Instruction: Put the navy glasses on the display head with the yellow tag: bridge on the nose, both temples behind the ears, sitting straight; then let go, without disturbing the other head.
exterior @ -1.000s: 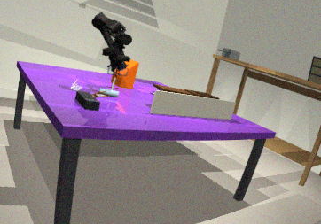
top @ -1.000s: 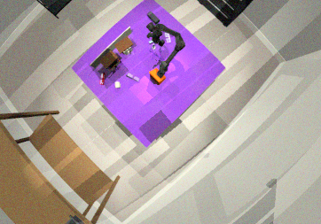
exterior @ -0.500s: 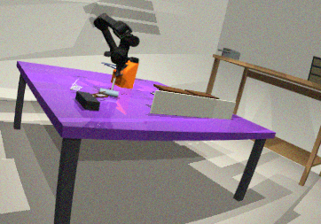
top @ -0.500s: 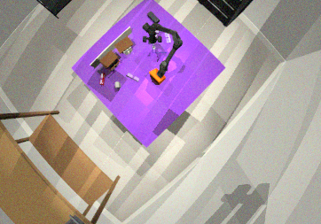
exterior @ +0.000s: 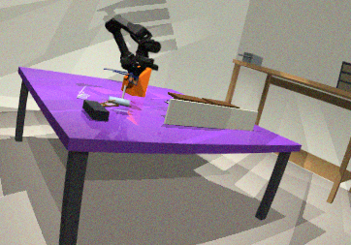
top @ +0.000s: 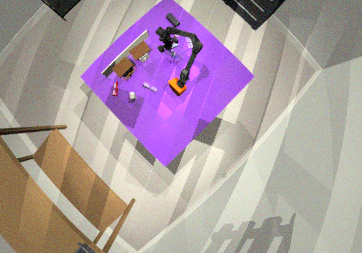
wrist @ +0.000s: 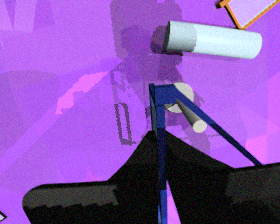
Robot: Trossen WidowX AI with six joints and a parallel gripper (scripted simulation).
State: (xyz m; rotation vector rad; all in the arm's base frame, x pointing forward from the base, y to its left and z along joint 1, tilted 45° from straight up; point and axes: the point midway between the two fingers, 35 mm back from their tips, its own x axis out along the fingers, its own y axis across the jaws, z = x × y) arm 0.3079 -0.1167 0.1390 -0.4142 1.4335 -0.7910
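My gripper tip is now 90 mm above the grey peg, 40 mm to the left of it and 20 mm past it. From my gripper tip the other things lie so: black case 310 mm to the right, 240 mm ahead, 100 mm below; pale blue cylinder 100 mm below, 90 mm to the right, 30 mm ahead; white panel 320 mm ahead, 290 mm to the left, 60 mm below.
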